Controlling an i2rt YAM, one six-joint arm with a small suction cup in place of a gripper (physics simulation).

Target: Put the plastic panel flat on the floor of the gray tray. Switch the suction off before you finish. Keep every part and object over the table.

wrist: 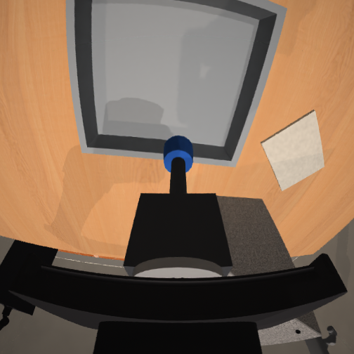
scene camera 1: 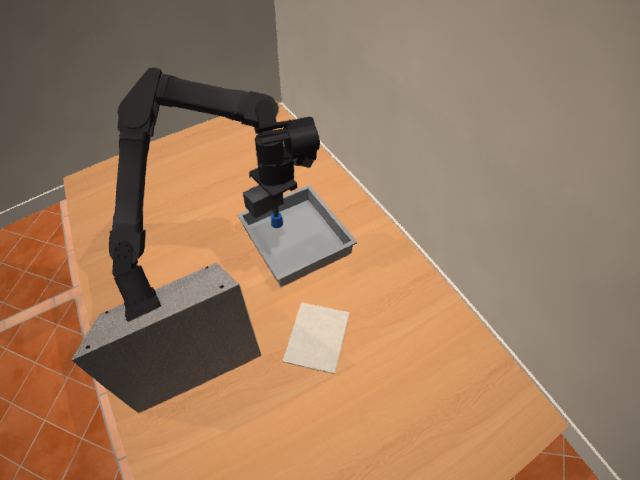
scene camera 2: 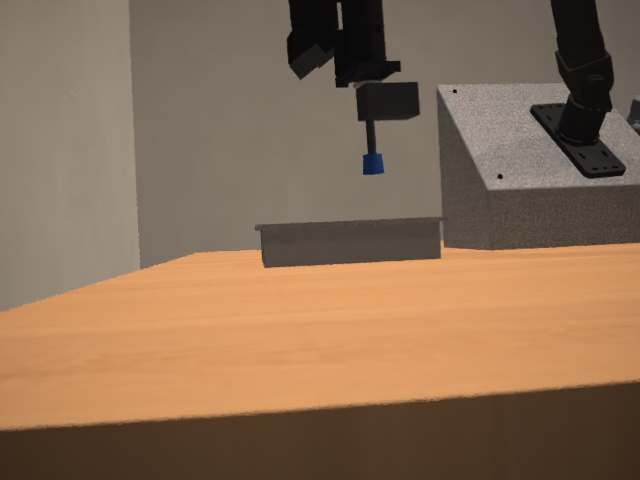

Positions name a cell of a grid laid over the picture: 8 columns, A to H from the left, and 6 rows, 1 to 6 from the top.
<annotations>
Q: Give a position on a gray tray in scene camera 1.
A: D3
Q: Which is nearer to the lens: the off-white plastic panel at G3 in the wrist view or the gray tray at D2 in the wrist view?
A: The gray tray.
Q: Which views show the gray tray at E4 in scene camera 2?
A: The wrist view, scene camera 1 and scene camera 2: all of them.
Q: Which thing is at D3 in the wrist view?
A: My suction cup.
</annotations>
